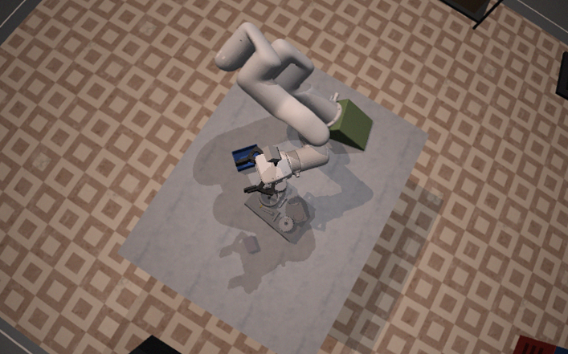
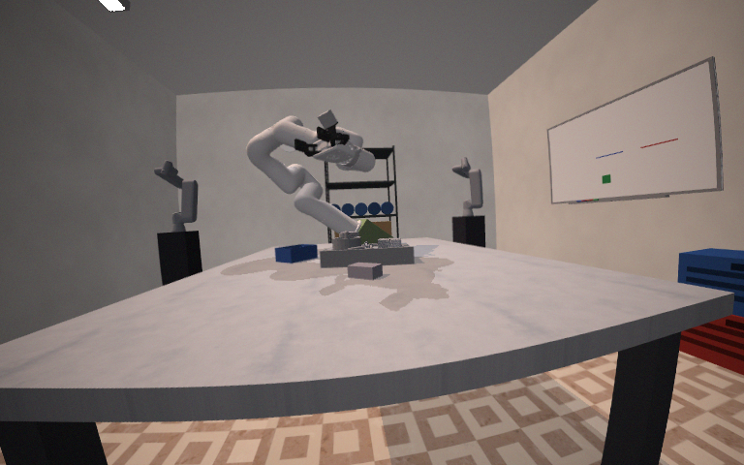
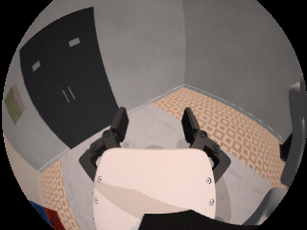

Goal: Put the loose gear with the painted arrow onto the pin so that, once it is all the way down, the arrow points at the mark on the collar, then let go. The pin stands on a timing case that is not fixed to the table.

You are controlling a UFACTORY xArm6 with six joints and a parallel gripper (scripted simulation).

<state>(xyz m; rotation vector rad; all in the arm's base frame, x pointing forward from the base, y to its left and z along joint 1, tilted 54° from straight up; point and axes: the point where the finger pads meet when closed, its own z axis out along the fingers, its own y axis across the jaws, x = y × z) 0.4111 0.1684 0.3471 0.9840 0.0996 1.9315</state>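
Right now the toothed gear is 4 cm ahead of my hand, 20 cm to the left of it and 29 cm below it. The rest, counted from my hand: blue box 14 cm behind, 6 cm to the right, 33 cm below; small grey block 18 cm ahead, 11 cm to the left, 33 cm below.
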